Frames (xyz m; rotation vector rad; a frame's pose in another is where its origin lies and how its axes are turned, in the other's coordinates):
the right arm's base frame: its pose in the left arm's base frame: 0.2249 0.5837 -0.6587 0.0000 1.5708 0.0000
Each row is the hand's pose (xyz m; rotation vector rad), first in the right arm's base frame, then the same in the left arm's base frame.
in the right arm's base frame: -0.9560 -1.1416 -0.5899 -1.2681 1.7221 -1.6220
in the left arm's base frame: -0.3650 -0.5579 0.2973 1.9867 -1.6134 0.2433
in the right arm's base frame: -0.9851 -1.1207 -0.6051 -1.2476 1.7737 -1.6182
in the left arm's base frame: -0.3802 -0.5370 0.3264 1.9413 -1.6074 0.2510
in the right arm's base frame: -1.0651 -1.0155 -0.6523 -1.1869 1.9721 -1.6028
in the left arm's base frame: -0.4274 -0.4318 0.4064 1.7775 -1.5604 0.2650
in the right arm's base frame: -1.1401 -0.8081 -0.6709 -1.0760 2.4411 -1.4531
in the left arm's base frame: -0.4460 -0.2244 0.4814 1.4030 -1.4417 0.2092
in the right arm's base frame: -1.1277 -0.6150 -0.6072 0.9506 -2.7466 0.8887
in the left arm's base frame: -0.3823 -0.0313 0.4690 0.9616 -1.3545 -0.0324
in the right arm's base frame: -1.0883 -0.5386 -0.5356 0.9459 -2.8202 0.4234
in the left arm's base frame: -0.3107 0.0451 0.4296 0.7132 -1.3616 -0.2722
